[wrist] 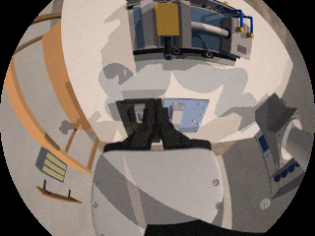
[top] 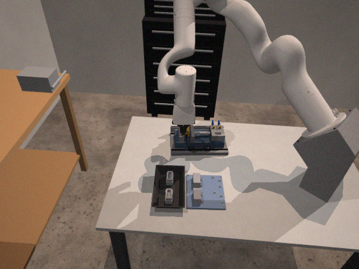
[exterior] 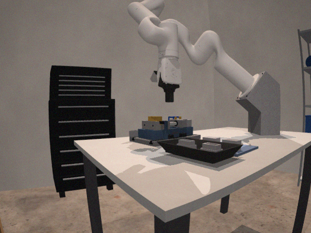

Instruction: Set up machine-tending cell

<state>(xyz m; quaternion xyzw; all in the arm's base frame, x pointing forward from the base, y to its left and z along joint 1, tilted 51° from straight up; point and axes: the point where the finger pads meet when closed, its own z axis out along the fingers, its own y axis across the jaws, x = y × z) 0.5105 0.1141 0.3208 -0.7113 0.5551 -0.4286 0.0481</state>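
My gripper is now 12 cm to the left of the brass blank, 10 cm above it and 2 cm past it. Also, from my hand: blue vise (16 cm below, 12 cm to the right, 9 cm behind); aluminium blank (17 cm below, 16 cm to the left, 6 cm behind); fixed jaw (12 cm to the right, 12 cm below, 1 cm ahead).
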